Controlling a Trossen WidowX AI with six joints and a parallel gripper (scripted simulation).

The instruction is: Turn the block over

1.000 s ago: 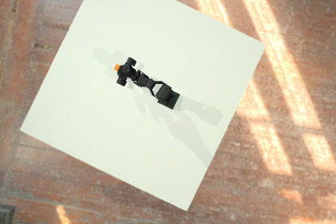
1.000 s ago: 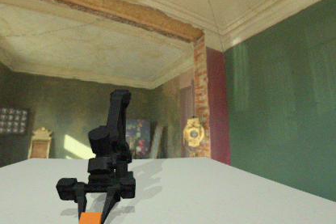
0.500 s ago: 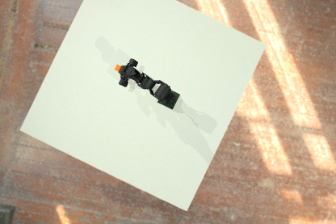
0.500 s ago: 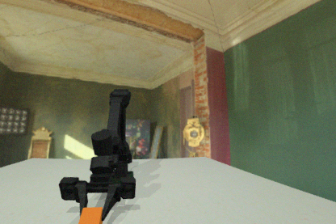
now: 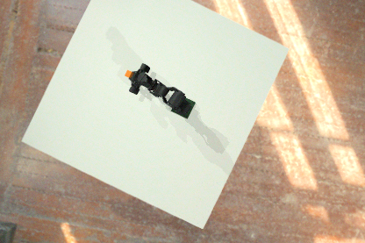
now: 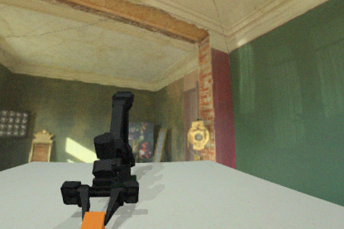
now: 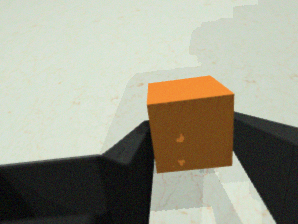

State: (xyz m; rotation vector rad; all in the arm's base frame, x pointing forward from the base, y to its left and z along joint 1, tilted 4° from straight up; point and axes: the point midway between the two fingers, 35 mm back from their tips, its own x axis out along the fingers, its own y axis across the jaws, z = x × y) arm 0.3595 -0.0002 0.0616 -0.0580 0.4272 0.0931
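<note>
Now: the orange block 1 cm below my gripper tip.
</note>
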